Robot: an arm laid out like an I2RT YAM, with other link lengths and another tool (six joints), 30 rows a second.
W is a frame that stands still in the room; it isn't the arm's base.
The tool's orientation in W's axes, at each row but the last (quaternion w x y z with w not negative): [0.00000 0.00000 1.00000 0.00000]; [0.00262 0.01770 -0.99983 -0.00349]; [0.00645 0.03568 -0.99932 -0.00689]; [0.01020 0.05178 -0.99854 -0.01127]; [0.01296 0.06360 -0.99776 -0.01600]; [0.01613 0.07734 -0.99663 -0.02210]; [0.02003 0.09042 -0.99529 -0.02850]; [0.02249 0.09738 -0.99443 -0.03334]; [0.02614 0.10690 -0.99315 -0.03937]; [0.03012 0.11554 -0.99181 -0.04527]
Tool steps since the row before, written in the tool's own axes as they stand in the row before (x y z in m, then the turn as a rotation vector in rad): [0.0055 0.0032 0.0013 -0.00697 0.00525 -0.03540]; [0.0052 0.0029 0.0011 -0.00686 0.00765 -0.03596]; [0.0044 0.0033 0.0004 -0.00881 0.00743 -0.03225]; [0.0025 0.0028 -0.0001 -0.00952 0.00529 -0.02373]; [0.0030 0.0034 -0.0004 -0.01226 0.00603 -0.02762]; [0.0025 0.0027 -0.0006 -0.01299 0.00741 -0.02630]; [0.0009 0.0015 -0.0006 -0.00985 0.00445 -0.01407]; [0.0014 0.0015 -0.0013 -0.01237 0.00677 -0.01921]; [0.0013 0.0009 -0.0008 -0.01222 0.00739 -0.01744]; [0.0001 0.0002 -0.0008 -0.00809 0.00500 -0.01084]
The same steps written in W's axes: [-0.0055 0.0032 -0.0013 0.00697 0.00525 0.03540]; [-0.0053 0.0027 -0.0011 0.00678 0.00764 0.03598]; [-0.0046 0.0030 -0.0003 0.00869 0.00761 0.03224]; [-0.0028 0.0025 0.0002 0.00943 0.00574 0.02366]; [-0.0034 0.0030 0.0006 0.01216 0.00670 0.02751]; [-0.0029 0.0023 0.0008 0.01263 0.00823 0.02623]; [-0.0011 0.0013 0.0007 0.00952 0.00541 0.01396]; [-0.0016 0.0011 0.0015 0.01181 0.00785 0.01915]; [-0.0014 0.0005 0.0009 0.01142 0.00855 0.01745]; [-0.0001 0.0001 0.0008 0.00749 0.00582 0.01086]
